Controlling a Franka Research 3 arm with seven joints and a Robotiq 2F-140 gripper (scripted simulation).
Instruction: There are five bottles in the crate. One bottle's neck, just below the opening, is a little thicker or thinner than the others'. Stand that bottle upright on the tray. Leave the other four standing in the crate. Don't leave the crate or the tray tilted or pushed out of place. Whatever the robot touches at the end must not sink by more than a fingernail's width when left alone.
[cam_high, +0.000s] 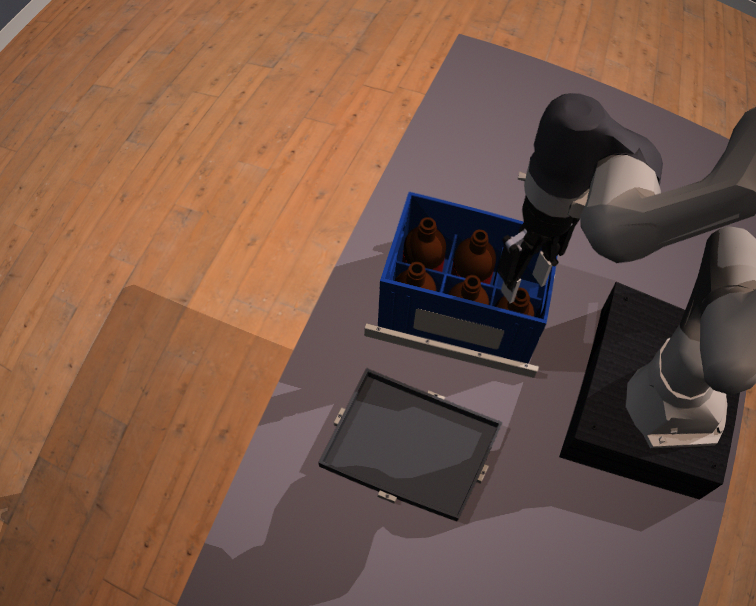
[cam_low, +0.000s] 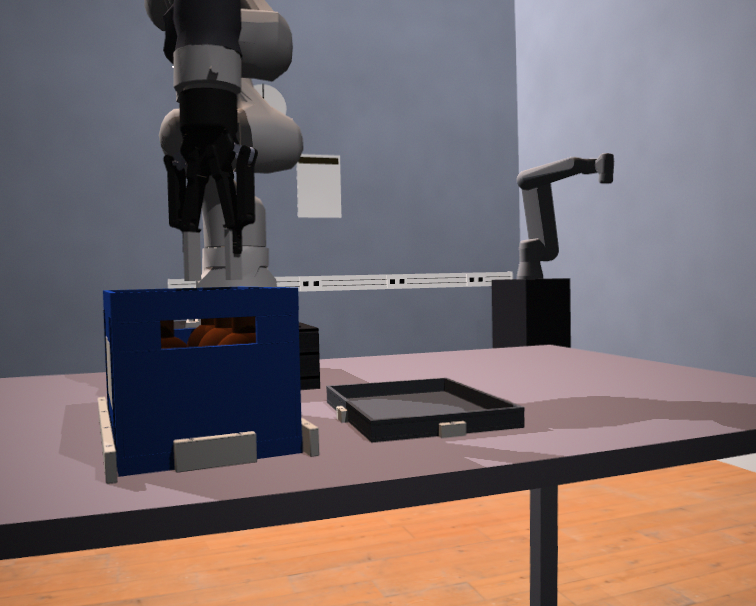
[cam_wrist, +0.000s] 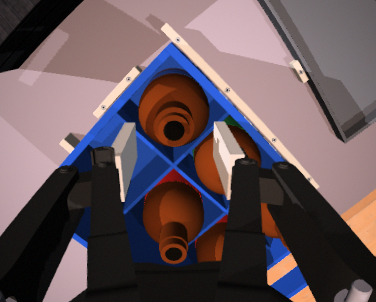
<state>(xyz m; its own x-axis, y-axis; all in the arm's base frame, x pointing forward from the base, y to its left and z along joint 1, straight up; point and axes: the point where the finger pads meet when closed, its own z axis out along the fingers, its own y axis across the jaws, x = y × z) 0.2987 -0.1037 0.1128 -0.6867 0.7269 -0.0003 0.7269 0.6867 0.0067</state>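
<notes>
The bottle is 13 cm below my hand. From my hand the other things lie so: crate: 8 cm ahead, 5 cm to the right, 13 cm below; dark tray: 11 cm ahead, 24 cm to the left, 20 cm below.
</notes>
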